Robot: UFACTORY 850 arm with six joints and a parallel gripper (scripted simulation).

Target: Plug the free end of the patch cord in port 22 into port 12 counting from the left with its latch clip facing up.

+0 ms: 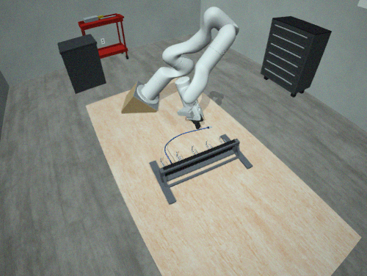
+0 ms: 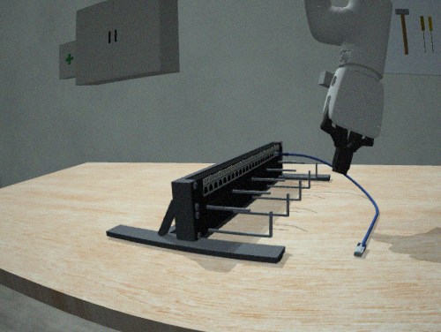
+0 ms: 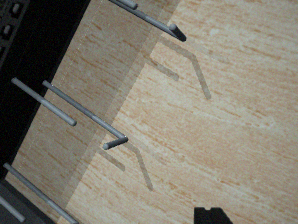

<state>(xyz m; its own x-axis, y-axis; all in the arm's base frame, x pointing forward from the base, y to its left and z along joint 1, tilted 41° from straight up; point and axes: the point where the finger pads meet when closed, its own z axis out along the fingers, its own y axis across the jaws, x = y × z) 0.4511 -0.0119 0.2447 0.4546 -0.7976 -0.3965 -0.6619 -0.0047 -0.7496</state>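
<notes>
Now: the plug 4 cm behind my hand, 13 cm to the left of it and 10 cm below it.
</notes>
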